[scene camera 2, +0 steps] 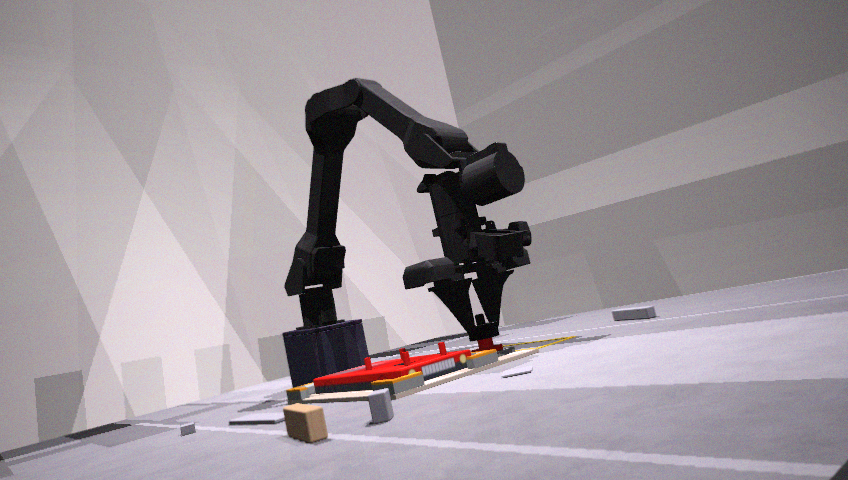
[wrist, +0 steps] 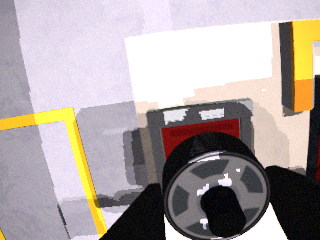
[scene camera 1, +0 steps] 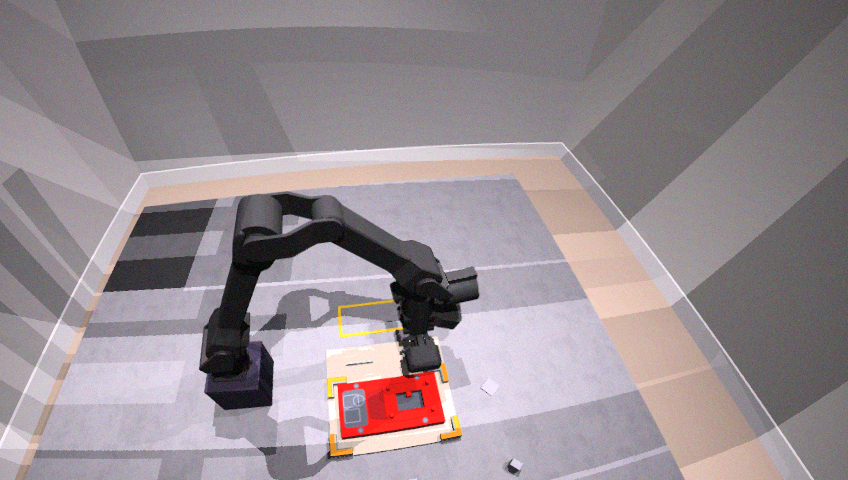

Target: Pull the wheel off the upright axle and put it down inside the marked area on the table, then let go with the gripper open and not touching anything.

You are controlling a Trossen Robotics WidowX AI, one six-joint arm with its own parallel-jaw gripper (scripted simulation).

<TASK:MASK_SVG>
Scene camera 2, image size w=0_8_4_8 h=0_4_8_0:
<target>my gripper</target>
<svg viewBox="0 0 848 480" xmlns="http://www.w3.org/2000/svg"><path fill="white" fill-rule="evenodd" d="M527 221L510 222L508 229L497 229L494 221L486 221L486 217L479 217L477 210L458 212L437 219L438 228L433 229L432 233L433 237L440 236L444 258L430 259L405 267L403 274L405 290L422 287L427 283L433 282L434 287L428 288L428 291L434 292L468 334L474 334L476 332L469 297L469 288L472 282L488 322L497 321L498 327L503 285L509 275L514 272L514 270L509 269L530 264L528 251L523 248L524 246L529 246L532 242ZM476 272L477 279L465 279L464 274Z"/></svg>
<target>red plate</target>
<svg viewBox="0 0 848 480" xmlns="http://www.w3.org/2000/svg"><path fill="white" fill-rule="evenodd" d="M471 351L468 349L446 352L445 343L440 342L438 343L440 351L438 354L409 357L409 352L402 348L399 349L401 359L371 363L371 359L368 357L364 358L365 365L314 379L316 394L372 390L371 382L396 379L415 372L422 372L424 381L467 368L466 358L471 356Z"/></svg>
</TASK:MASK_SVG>
